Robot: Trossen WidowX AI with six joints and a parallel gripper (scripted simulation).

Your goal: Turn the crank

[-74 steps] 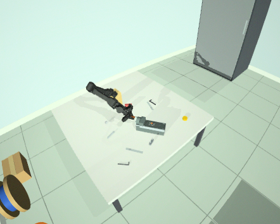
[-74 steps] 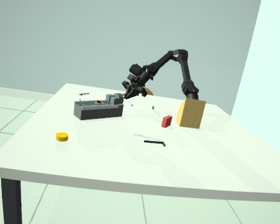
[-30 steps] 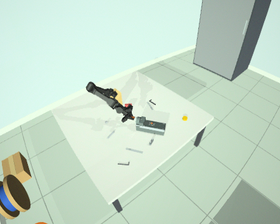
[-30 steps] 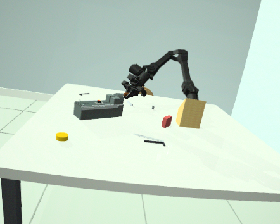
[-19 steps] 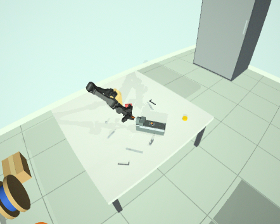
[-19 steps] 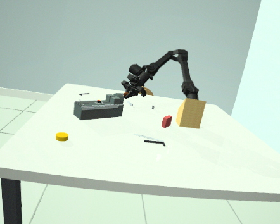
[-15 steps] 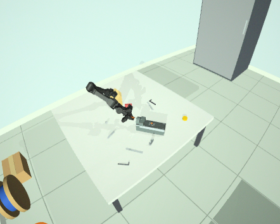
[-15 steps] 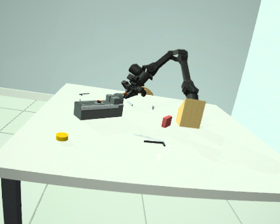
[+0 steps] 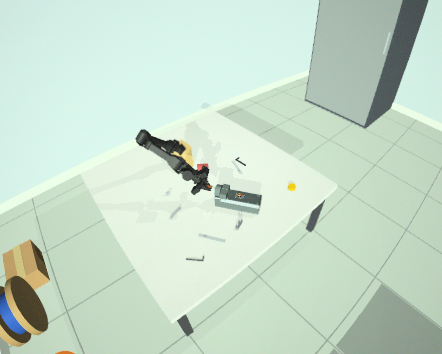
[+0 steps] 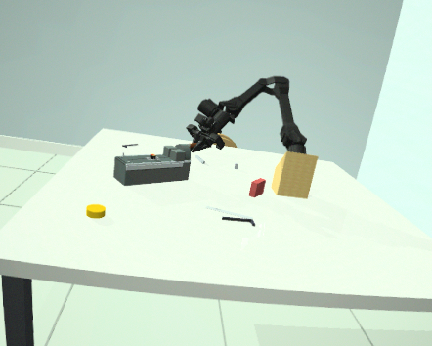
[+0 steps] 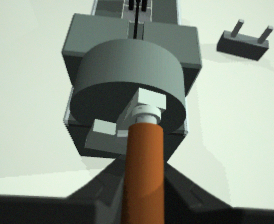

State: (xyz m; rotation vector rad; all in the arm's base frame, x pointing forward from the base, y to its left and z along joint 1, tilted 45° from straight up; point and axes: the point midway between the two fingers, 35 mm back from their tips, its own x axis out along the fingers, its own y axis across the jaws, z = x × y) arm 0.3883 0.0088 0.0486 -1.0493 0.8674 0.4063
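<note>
Right now my gripper tip is 120 mm short of the red pointer, 120 mm to the right of it and 10 mm above it. Round my gripper tip: yellow disc (200 mm ahead, 480 mm to the left, 80 mm below); then black hex key (220 mm behind, 360 mm to the left, 90 mm below); then orange crank handle (10 mm behind, 10 mm to the right, 30 mm above).
</note>
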